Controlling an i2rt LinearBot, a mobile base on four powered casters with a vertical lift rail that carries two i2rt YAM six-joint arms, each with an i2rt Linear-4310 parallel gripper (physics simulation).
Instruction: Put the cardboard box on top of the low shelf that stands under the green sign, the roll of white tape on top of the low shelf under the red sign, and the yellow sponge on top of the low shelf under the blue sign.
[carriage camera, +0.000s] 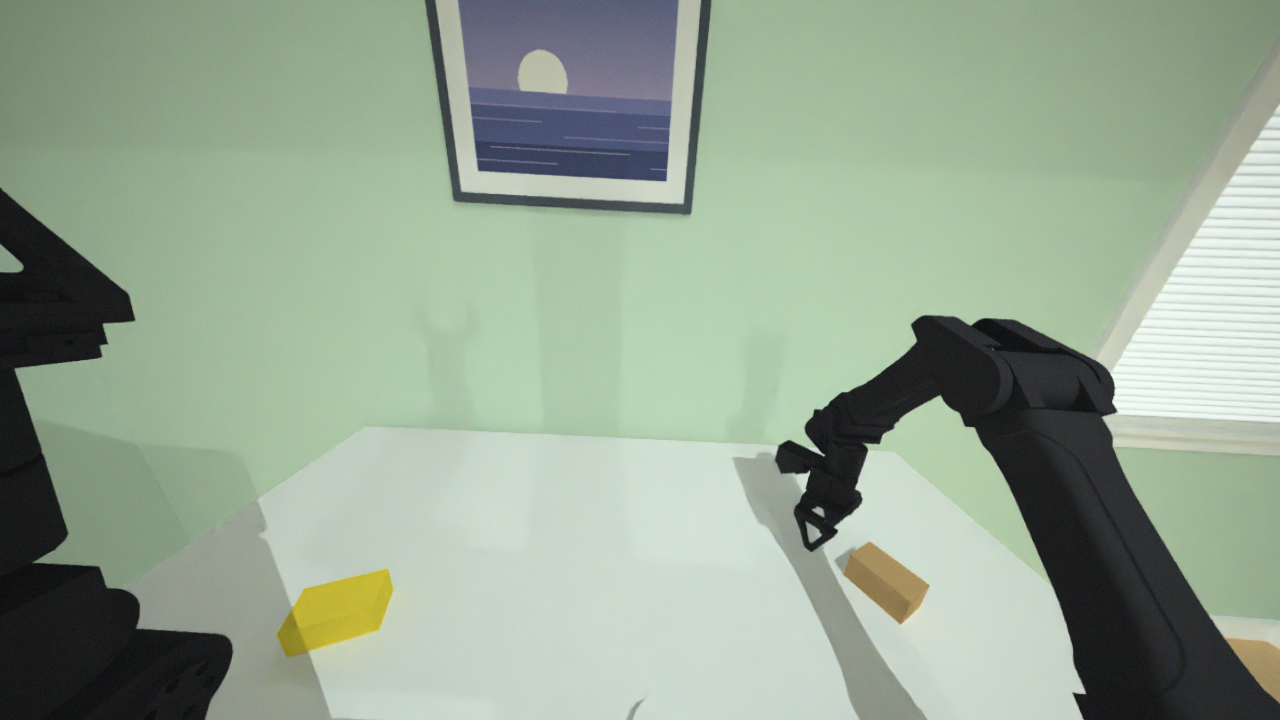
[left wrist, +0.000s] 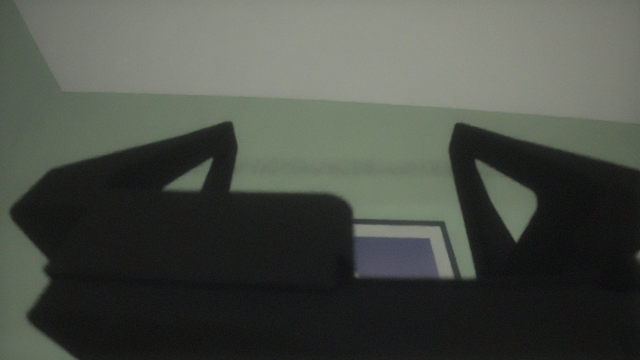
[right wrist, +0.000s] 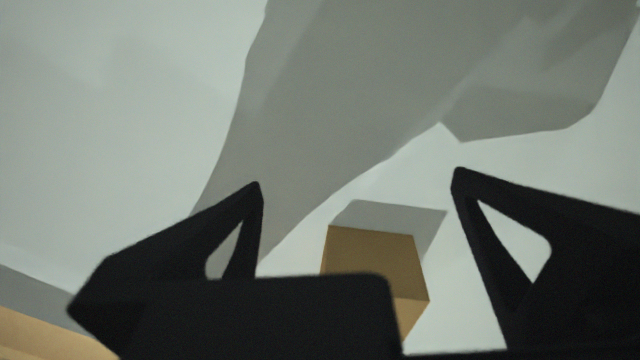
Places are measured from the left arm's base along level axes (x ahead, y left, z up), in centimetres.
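Pixels of known places: left gripper, fingertip midpoint: (left wrist: 342, 134); right gripper, fingertip midpoint: (carriage camera: 819, 536) (right wrist: 355, 184).
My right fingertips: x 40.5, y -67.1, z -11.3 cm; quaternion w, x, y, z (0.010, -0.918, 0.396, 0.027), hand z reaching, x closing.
Observation:
Ahead of a thing's pixels: the offset from my right fingertips to its top centre. "spot": to the spot under its first point. Level surfaces: height alone.
The brown cardboard box {dx -7.5, dy -7.3, dz +2.2 cm} (carriage camera: 884, 580) (right wrist: 372, 257) lies on the white table {dz -2.8 cm} (carriage camera: 572, 555) at the right in the carriage view. The yellow sponge {dx -19.0, dy +76.5, dz +1.7 cm} (carriage camera: 336, 612) lies on the table at the lower left. A thin curved edge at the bottom of the carriage view may be the white tape roll; too little shows to tell. My right gripper (carriage camera: 812, 542) (right wrist: 355, 184) is open and empty, above the table just behind and left of the box. My left gripper (left wrist: 342, 134) is open and empty, raised high at the left, facing the wall. The signs and low shelves do not show.
A green wall with a framed picture (carriage camera: 572, 198) stands behind the table. A window with blinds {spot: dx +42.6, dy -104.0, dz +37.4 cm} (carriage camera: 1203, 322) is at the right. A tan surface {dz -74.8 cm} (carriage camera: 1260, 664) (right wrist: 45, 334) shows past the table's side. Arm shadows fall across the table.

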